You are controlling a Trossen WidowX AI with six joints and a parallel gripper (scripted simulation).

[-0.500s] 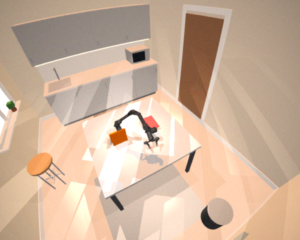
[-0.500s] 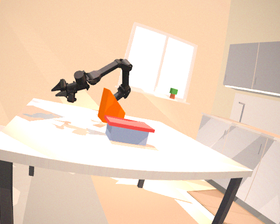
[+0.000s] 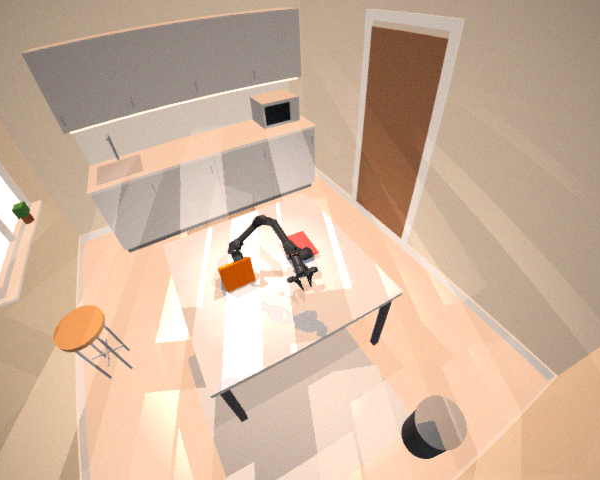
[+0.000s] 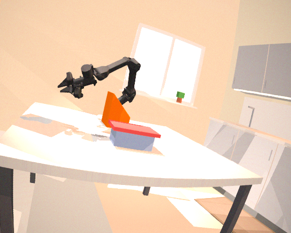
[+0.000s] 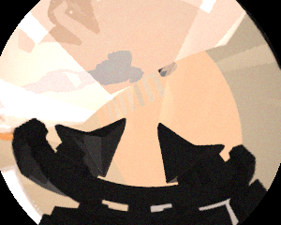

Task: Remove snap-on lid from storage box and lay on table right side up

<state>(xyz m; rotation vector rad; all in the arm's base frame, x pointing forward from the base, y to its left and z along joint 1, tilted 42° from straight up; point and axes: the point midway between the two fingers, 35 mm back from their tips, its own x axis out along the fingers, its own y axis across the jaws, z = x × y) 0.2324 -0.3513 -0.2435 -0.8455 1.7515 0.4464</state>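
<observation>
The lid is 200 mm ahead of my gripper tip, 410 mm to the left of it and 110 mm below it. The rest, counted from my gripper tip: storage box (200 mm ahead, 410 mm to the left, 150 mm below).
</observation>
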